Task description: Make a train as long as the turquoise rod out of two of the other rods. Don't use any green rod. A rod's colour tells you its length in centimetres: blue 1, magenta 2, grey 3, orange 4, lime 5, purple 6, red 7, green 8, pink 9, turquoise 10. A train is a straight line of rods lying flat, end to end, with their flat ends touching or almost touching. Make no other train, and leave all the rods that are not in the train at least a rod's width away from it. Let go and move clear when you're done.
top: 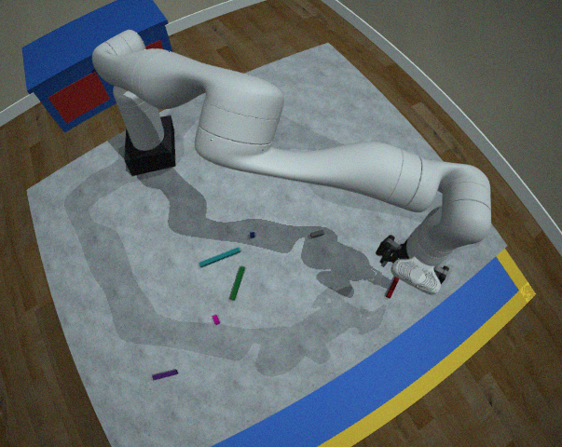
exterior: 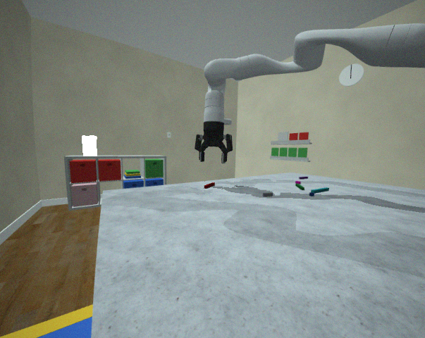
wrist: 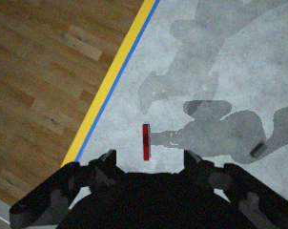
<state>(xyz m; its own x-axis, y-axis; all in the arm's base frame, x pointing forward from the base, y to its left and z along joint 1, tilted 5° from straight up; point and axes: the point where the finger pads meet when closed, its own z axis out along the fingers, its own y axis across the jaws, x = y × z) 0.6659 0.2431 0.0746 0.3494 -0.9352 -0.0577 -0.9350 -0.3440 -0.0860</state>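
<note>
Now: hand 10 mm short of the red rod and 90 mm above it. Also, from my hand: small blue rod: 290 mm behind, 180 mm to the right, 90 mm below; grey rod: 200 mm behind, 60 mm to the right, 90 mm below; green rod: 220 mm behind, 270 mm to the right, 90 mm below.
</note>
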